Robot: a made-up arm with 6 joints. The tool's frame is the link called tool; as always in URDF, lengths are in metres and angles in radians.
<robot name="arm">
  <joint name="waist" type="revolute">
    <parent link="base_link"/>
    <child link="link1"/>
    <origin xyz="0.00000 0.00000 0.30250"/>
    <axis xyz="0 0 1"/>
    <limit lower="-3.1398" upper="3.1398"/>
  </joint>
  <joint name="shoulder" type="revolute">
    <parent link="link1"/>
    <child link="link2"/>
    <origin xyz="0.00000 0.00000 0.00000"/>
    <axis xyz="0 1 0"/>
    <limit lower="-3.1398" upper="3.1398"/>
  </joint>
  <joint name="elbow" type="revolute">
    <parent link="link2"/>
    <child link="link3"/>
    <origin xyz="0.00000 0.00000 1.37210"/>
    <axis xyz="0 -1 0"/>
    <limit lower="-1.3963" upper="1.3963"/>
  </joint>
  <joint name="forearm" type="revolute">
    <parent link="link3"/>
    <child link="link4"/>
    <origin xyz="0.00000 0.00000 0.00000"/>
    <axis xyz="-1 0 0"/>
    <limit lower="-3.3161" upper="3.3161"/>
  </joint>
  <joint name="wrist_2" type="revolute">
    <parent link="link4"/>
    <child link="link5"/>
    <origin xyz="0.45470 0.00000 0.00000"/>
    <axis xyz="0 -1 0"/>
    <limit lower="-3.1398" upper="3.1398"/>
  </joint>
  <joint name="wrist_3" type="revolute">
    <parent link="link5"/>
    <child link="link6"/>
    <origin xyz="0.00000 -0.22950 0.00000"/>
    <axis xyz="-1 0 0"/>
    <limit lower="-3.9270" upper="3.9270"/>
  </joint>
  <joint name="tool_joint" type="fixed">
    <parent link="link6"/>
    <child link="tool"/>
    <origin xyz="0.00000 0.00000 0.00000"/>
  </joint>
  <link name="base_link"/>
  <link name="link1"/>
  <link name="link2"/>
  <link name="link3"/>
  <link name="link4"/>
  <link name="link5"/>
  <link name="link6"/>
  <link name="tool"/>
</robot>
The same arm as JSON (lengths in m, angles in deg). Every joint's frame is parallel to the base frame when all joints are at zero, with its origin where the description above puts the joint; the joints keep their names.
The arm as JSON. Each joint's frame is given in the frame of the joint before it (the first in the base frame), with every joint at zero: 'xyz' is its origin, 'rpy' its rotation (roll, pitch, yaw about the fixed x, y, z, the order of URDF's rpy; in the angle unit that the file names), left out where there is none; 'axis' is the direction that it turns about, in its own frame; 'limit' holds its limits. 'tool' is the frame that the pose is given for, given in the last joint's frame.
{"units": {"length": "m", "angle": "deg"}, "joints": [{"name": "waist", "type": "revolute", "origin": {"xyz": [0.0, 0.0, 0.3025]}, "axis": [0.0, 0.0, 1.0], "limit": {"lower": -179.9, "upper": 179.9}}, {"name": "shoulder", "type": "revolute", "origin": {"xyz": [0.0, 0.0, 0.0]}, "axis": [0.0, 1.0, 0.0], "limit": {"lower": -179.9, "upper": 179.9}}, {"name": "elbow", "type": "revolute", "origin": {"xyz": [0.0, 0.0, 1.3721]}, "axis": [0.0, -1.0, 0.0], "limit": {"lower": -80.0, "upper": 80.0}}, {"name": "forearm", "type": "revolute", "origin": {"xyz": [0.0, 0.0, 0.0]}, "axis": [-1.0, 0.0, 0.0], "limit": {"lower": -190.0, "upper": 190.0}}, {"name": "wrist_2", "type": "revolute", "origin": {"xyz": [0.4547, 0.0, 0.0]}, "axis": [0.0, -1.0, 0.0], "limit": {"lower": -179.9, "upper": 179.9}}, {"name": "wrist_3", "type": "revolute", "origin": {"xyz": [0.0, -0.2295, 0.0]}, "axis": [-1.0, 0.0, 0.0], "limit": {"lower": -225.0, "upper": 225.0}}], "tool": {"origin": {"xyz": [0.0, 0.0, 0.0]}}}
